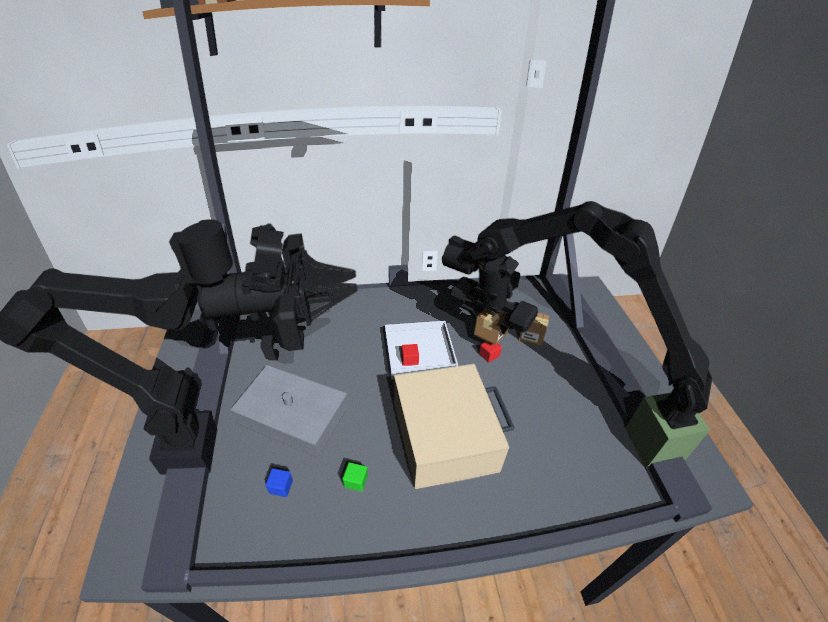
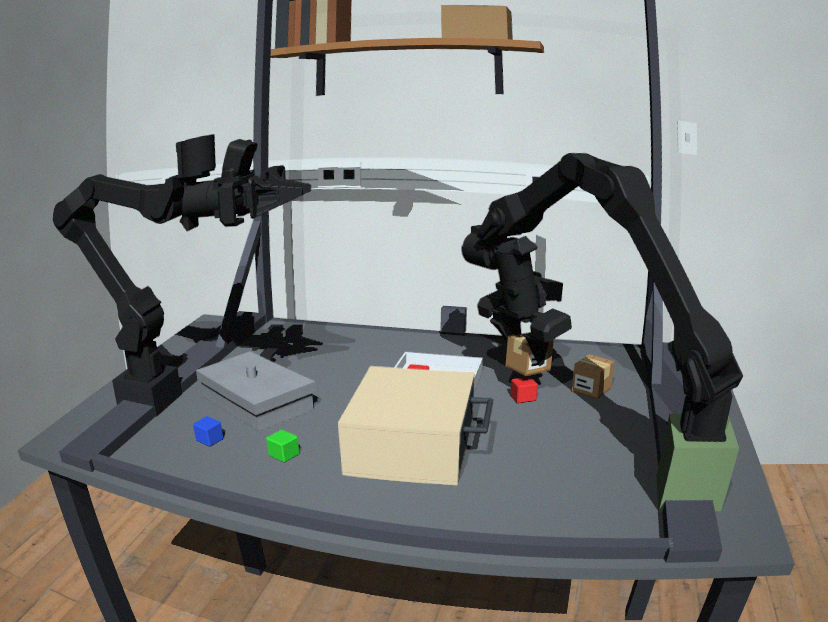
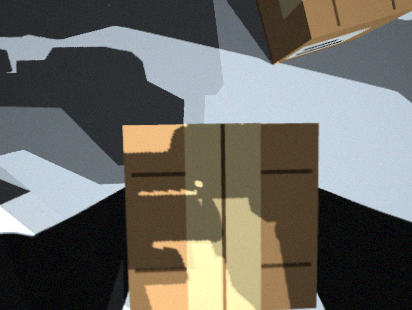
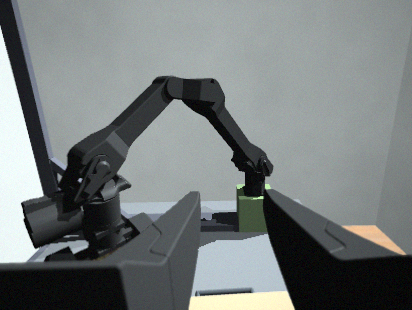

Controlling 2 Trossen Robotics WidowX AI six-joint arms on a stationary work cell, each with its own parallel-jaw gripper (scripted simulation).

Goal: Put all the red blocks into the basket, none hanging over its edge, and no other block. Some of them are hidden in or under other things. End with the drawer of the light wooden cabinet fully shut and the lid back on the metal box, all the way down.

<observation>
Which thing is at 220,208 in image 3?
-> A cardboard box.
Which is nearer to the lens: the white basket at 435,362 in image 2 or the grey lid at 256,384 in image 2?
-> The grey lid.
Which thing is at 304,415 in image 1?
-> A grey lid.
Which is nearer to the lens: the light wooden cabinet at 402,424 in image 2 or the white basket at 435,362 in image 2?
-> The light wooden cabinet.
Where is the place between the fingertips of my left gripper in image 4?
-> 110,275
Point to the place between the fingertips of my right gripper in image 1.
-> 356,280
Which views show my left gripper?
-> Image 1, image 2, image 3 and image 4: all of them.
</observation>
